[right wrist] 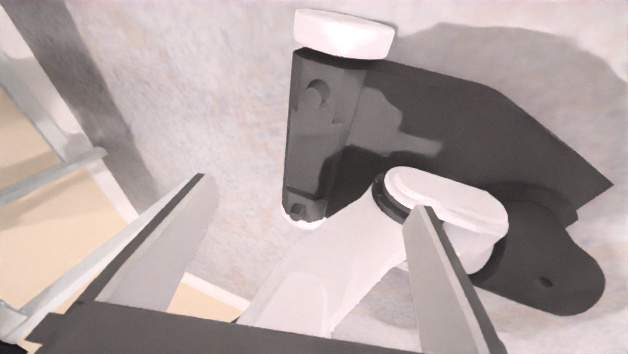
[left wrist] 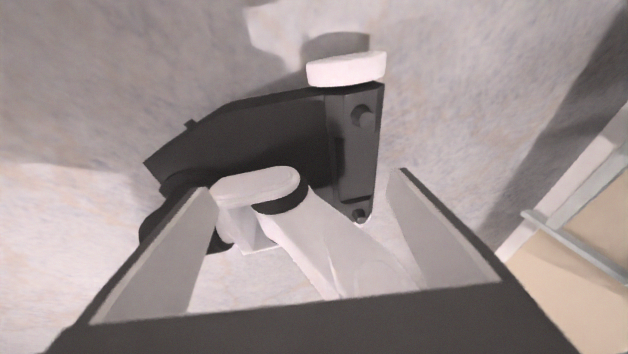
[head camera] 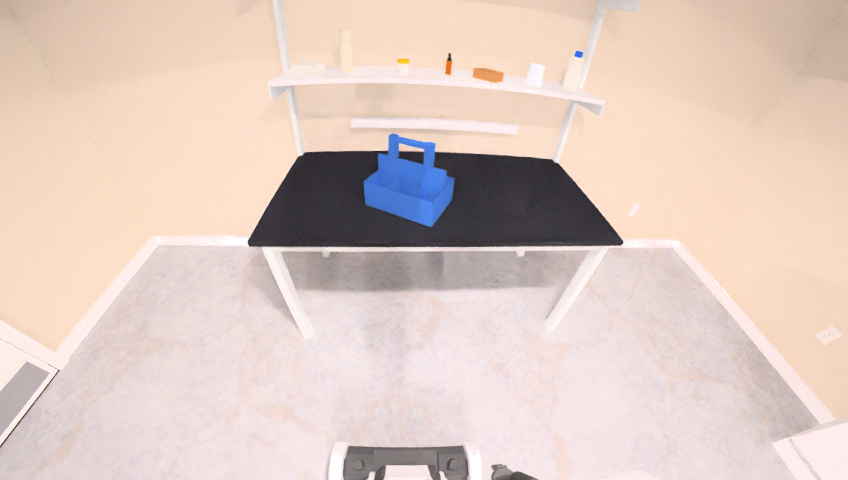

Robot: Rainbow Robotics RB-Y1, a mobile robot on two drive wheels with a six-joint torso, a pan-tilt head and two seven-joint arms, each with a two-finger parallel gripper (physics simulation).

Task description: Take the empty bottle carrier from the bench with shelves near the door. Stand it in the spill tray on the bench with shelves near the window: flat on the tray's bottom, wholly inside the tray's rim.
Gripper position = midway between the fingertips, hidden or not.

I see my left gripper (left wrist: 301,189), my right gripper (right wrist: 311,201) and a blue bottle carrier (head camera: 419,192).
The right wrist view does not show the blue bottle carrier: it is out of frame. The left wrist view misses the blue bottle carrier: it is out of frame.
